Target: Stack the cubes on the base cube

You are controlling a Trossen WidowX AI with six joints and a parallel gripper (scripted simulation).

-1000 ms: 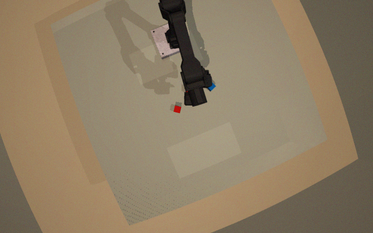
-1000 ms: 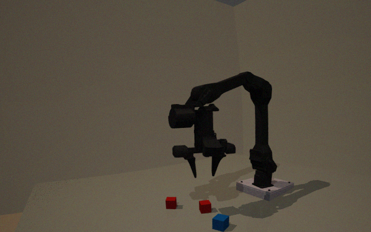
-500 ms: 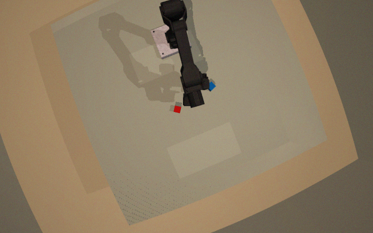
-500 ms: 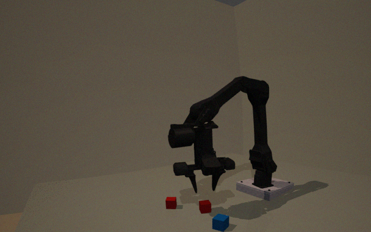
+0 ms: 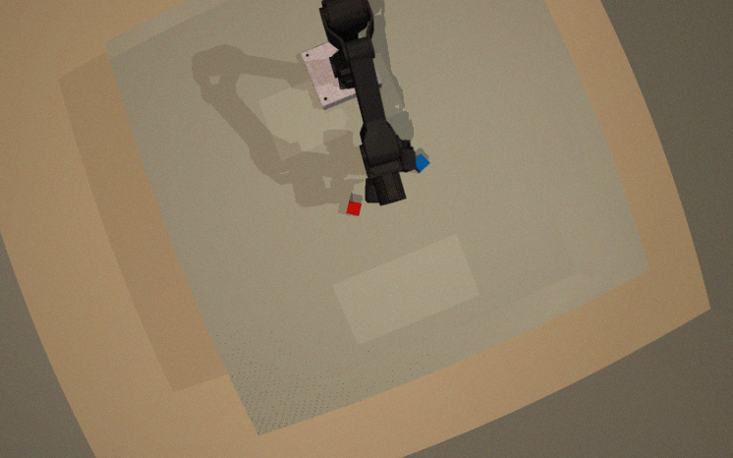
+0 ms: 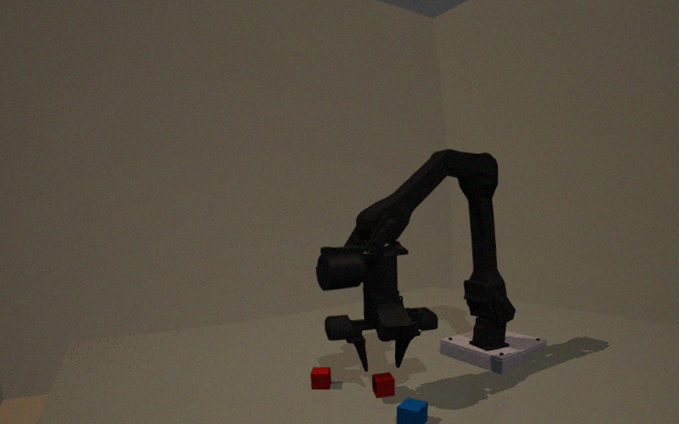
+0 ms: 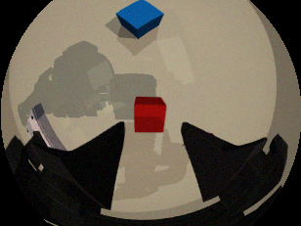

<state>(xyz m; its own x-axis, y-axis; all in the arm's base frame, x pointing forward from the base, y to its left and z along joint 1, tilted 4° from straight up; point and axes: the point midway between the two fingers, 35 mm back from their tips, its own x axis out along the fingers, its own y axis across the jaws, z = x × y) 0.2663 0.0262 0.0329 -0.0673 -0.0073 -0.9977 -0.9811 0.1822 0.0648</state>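
Now: the blue cube 120 mm to the left of my gripper tip and 30 mm below it. Round my gripper tip: red cube: 90 mm ahead, 80 mm to the right, 30 mm below.
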